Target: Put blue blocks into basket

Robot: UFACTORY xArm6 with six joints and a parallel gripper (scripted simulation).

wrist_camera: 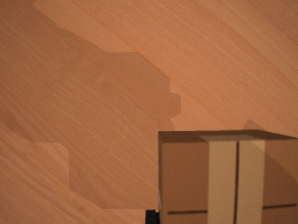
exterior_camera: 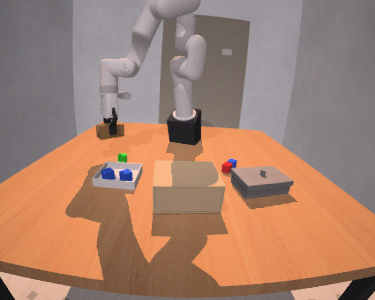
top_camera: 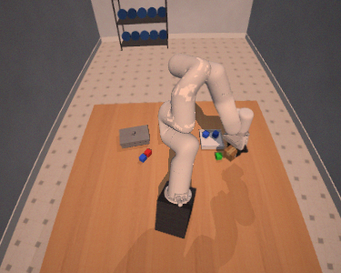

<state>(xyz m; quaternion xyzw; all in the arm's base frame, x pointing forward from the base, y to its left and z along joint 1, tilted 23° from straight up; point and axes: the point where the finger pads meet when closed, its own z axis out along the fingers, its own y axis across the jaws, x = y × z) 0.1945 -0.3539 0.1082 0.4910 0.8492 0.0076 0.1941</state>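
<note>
Now: hand 110 mm above the green block, 50 mm to the right of it and 50 mm short of it. Round my hand: white basket: 200 mm ahead, 120 mm below, 50 mm to the left; then small brown box: right at my hand; then drawer: 320 mm ahead, 260 mm to the left, 90 mm below.
</note>
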